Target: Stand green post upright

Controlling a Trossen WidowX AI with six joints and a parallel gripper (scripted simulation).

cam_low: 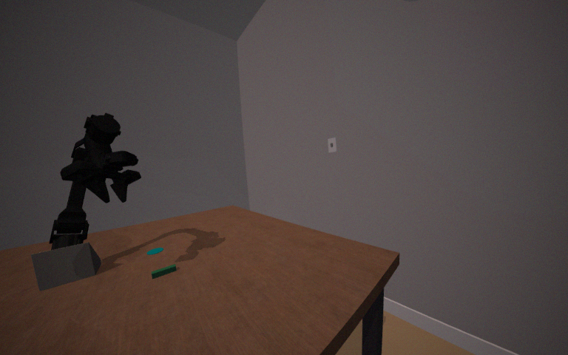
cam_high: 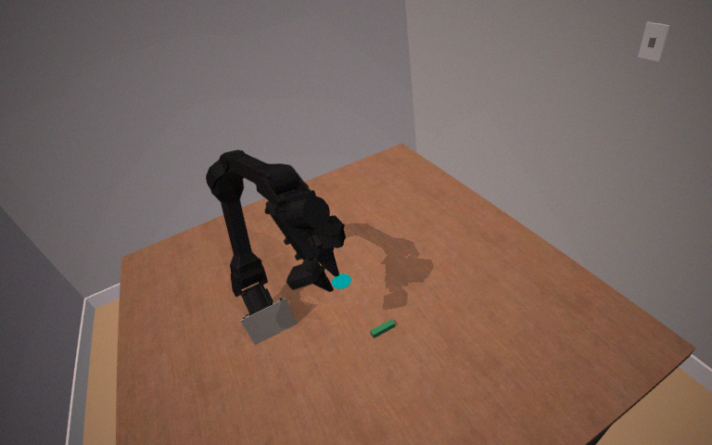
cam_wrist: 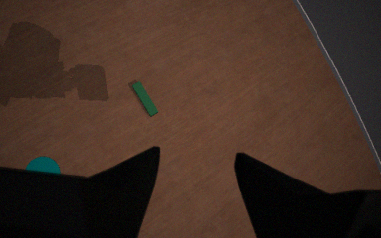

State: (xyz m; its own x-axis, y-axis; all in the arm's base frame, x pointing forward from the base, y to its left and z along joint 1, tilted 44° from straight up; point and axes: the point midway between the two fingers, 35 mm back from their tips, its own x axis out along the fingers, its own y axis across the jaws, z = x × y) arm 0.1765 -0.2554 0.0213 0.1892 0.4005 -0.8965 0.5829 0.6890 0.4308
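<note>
My gripper tip is now 9 cm short of the green post, 1 cm to the left of it and 23 cm above it. Also, from my gripper tip: cyan circle (7 cm ahead, 22 cm to the left, 24 cm below).
</note>
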